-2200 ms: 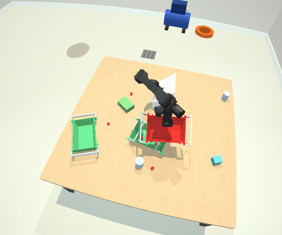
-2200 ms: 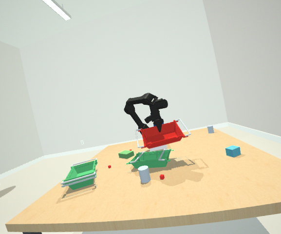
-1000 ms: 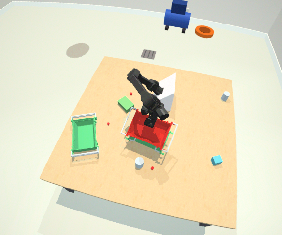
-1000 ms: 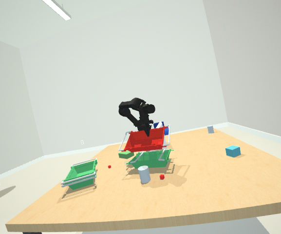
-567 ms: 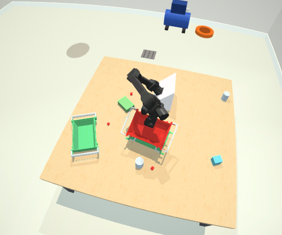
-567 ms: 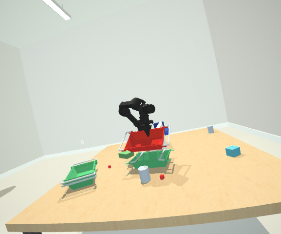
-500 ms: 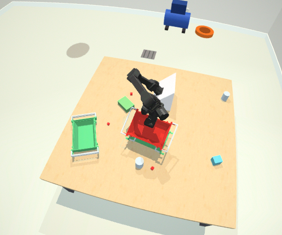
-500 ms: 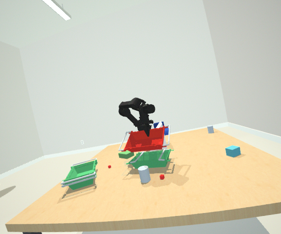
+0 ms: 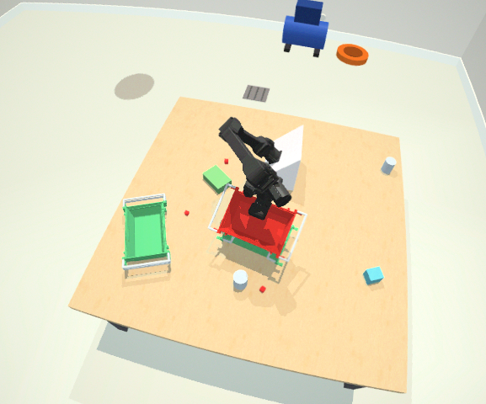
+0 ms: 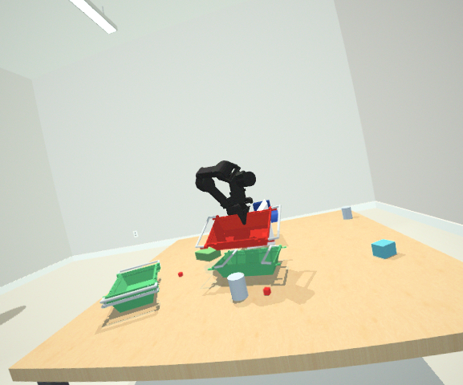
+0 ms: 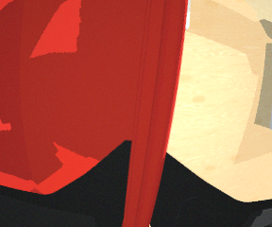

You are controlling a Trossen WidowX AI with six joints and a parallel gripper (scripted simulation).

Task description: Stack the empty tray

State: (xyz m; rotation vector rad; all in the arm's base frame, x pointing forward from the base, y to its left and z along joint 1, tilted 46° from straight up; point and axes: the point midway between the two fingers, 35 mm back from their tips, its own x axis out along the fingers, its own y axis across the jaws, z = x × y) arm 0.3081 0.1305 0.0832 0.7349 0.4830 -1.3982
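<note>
The red tray is 70 mm ahead of my gripper tip and 10 mm to the right of it. From my gripper tip the other things lie so: cyan cube (490 mm to the left, 160 mm below, 70 mm ahead); flat green block (270 mm to the right, 190 mm behind, 160 mm below).
</note>
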